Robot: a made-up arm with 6 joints. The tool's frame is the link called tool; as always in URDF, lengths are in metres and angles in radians. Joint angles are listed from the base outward.
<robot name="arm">
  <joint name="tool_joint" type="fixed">
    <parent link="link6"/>
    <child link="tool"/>
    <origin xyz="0 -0.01 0.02" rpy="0 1.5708 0"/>
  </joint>
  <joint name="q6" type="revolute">
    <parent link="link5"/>
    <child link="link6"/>
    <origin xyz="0 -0.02 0.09" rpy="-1.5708 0 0"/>
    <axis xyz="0 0 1"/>
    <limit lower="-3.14" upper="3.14"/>
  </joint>
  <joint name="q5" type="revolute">
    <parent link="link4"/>
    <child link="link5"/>
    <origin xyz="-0.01 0.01 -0.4" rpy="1.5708 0 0"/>
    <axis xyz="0 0 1"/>
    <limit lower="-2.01" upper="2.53"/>
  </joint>
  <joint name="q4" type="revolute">
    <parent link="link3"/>
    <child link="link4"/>
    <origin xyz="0 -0.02 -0.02" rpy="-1.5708 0 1.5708"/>
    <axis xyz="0 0 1"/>
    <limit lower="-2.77" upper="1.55"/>
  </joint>
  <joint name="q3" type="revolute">
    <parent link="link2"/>
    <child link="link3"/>
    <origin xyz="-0.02 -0.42 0.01" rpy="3.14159 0 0"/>
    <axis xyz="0 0 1"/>
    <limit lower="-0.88" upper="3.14"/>
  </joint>
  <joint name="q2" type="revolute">
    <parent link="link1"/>
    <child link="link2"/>
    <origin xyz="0.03 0.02 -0.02" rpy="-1.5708 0 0"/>
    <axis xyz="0 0 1"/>
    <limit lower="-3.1" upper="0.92"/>
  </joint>
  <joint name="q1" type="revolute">
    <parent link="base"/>
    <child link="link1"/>
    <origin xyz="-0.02 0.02 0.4"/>
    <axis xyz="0 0 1"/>
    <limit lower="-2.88" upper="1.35"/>
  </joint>
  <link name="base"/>
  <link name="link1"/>
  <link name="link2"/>
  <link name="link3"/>
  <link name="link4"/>
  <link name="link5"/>
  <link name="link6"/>
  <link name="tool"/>
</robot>
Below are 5 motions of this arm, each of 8 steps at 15 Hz.
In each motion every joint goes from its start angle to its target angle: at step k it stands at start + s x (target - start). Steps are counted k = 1, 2, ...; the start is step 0. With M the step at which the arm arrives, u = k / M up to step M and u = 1 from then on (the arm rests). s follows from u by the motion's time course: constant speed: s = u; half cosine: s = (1 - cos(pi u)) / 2; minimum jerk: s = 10 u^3 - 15 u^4 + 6 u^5.
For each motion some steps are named. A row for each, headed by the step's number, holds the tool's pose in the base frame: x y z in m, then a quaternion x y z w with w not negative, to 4 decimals.
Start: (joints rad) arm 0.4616 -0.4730 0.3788 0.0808 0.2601 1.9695
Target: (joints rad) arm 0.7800 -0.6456 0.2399 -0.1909 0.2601 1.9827
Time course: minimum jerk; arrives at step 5
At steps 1, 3, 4, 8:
1: 0.0725 0.0388 1.0318 -0.6359 -0.4481 -0.3274 0.5363
3: 0.0401 0.0358 1.0042 -0.5351 -0.5157 -0.2468 0.6219
4: 0.0284 0.0321 0.9917 -0.4901 -0.5385 -0.2086 0.6529
8: 0.0260 0.0311 0.9888 -0.4799 -0.5432 -0.1997 0.6594

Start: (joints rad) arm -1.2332 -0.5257 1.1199 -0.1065 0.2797 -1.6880
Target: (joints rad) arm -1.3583 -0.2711 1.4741 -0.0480 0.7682 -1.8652
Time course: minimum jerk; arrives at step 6
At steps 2, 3, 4, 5, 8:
2: -0.0975 0.1749 1.1512 0.0241 -0.6780 0.3567 0.6423
3: -0.0881 0.1645 1.1666 -0.0393 -0.6573 0.4103 0.6309
4: -0.0794 0.1529 1.1794 -0.1024 -0.6262 0.4606 0.6206
5: -0.0745 0.1454 1.1857 -0.1397 -0.6027 0.4890 0.6149
8: -0.0735 0.1439 1.1868 -0.1473 -0.5975 0.4945 0.6138

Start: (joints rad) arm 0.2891 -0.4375 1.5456 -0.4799 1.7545 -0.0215
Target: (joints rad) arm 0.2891 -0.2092 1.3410 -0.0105 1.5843 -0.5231
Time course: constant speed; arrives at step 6
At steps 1, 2, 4, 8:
1: -0.2274 -0.0719 1.1586 -0.3203 0.9111 -0.0315 0.2576
2: -0.1910 -0.0643 1.1686 -0.2788 0.9320 -0.0715 0.2205
4: -0.1180 -0.0472 1.1833 -0.2048 0.9562 -0.1601 0.1342
8: -0.0450 -0.0277 1.1910 -0.1451 0.9551 -0.2561 0.0352

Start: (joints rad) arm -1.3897 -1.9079 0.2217 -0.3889 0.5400 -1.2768
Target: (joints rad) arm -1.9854 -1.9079 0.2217 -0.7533 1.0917 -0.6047
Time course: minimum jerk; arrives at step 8
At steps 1, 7, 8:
1: -0.1275 0.5253 0.6020 -0.2555 -0.6830 0.4536 0.5123
7: 0.1710 0.4809 0.6130 -0.5337 -0.7009 0.3570 0.3105
8: 0.1756 0.4786 0.6131 -0.5368 -0.7011 0.3556 0.3063

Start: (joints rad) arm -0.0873 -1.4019 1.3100 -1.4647 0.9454 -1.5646
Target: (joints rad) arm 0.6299 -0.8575 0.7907 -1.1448 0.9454 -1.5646
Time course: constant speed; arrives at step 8
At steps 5, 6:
5: -0.4496 -0.0984 0.9763 -0.4564 0.2750 -0.7176 0.4485
6: -0.3744 -0.1095 1.0106 -0.5170 0.2775 -0.6798 0.4400

